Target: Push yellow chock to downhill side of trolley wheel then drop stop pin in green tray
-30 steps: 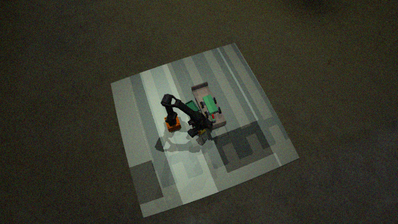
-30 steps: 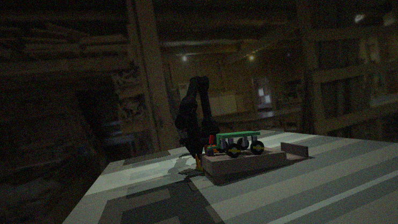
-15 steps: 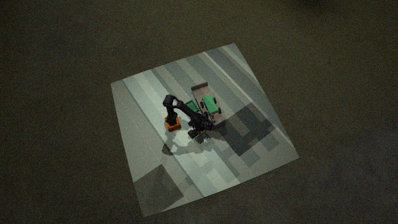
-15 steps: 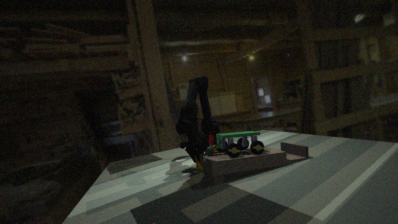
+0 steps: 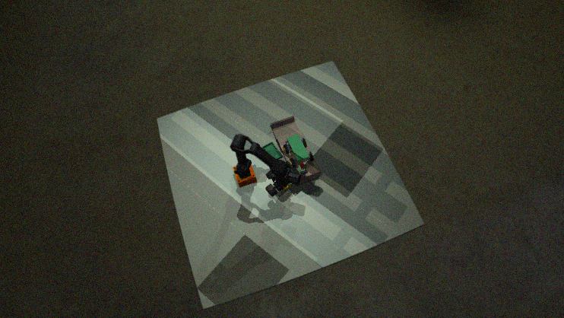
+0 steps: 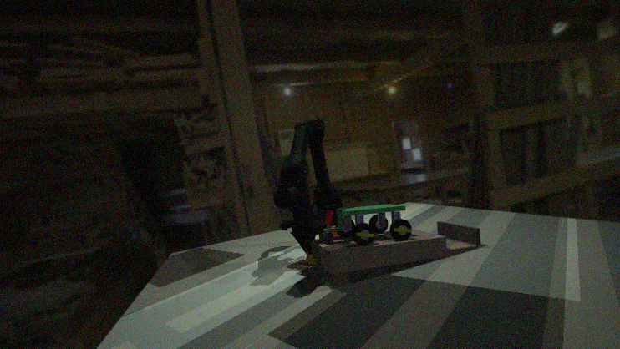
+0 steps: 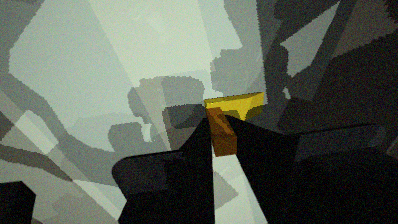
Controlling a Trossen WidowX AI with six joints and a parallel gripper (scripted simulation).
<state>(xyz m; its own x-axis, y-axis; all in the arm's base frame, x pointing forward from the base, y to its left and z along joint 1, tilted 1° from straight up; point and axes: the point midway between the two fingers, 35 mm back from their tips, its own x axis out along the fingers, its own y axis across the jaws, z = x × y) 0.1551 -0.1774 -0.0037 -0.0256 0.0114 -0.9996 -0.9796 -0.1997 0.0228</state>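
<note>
My gripper tip is 60 mm short of the green tray, 250 mm to the right of it and 40 mm above it. From my gripper tip the other things lie so: yellow chock: 20 mm ahead, 10 mm below; then ramp: 170 mm ahead, 130 mm to the left, 20 mm above; then red-headed stop pin: 130 mm ahead, 10 mm to the left, 100 mm above.
</note>
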